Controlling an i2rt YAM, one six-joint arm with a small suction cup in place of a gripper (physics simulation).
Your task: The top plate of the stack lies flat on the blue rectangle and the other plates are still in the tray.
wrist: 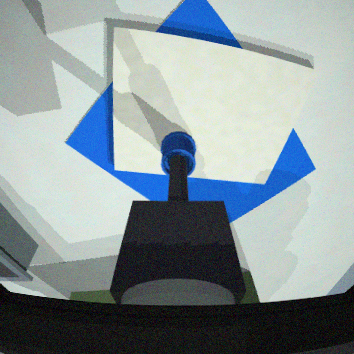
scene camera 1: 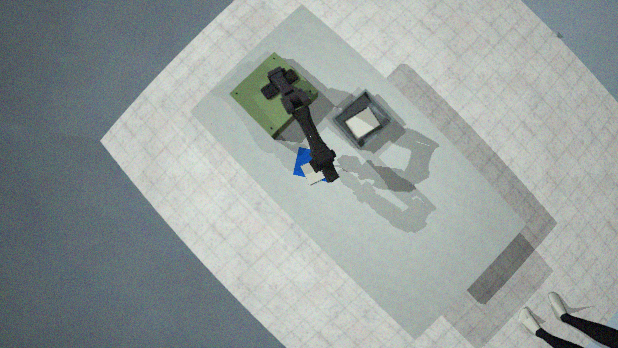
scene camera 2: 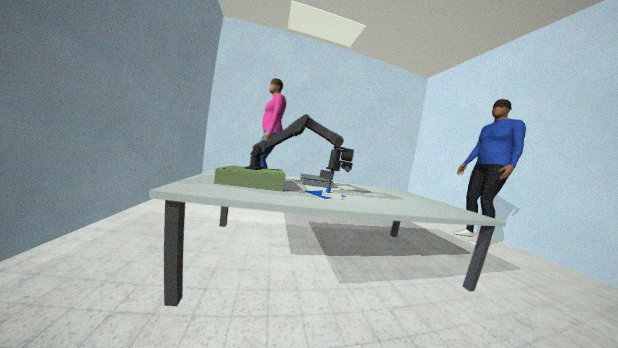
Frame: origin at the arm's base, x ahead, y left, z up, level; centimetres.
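Where they show: end effector, tool point: (wrist: 177,147) (scene camera 2: 327,192); arm's base, origin of the base link: (scene camera 2: 254,168).
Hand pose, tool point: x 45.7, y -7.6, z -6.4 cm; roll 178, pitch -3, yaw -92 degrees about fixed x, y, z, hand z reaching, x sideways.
Note:
Things, the pixels of their top centre, and the offset from my tool point.
- cream square plate, middle of its top: (wrist: 208,121) (scene camera 1: 317,169) (scene camera 2: 332,194) dx +2.0, dy -2.5, dz -0.3 cm
- grey tray, middle of its top: (scene camera 1: 363,118) (scene camera 2: 315,177) dx -5.2, dy +32.4, dz +4.2 cm
A cream square plate (scene camera 1: 313,176) (wrist: 218,105) lies on the blue rectangle (scene camera 1: 301,162) (scene camera 2: 319,195) (wrist: 91,140). It is turned against the rectangle, so blue corners show around it and some plate corners reach past the blue. My suction cup (wrist: 178,152) (scene camera 2: 329,186) is over the plate's near edge, close above it, and holds nothing. In scene camera 1 the arm's wrist hides the cup. The grey tray (scene camera 1: 340,123) (scene camera 2: 313,179) stands to the right of the arm, with the other plates (scene camera 1: 362,122) stacked inside it.
The arm stands on a green base block (scene camera 1: 254,97) (scene camera 2: 248,177) at the table's far end. A person in pink (scene camera 2: 273,117) stands behind the table and a person in blue (scene camera 2: 493,159) to its right. The second person's feet (scene camera 1: 557,311) show near the table corner.

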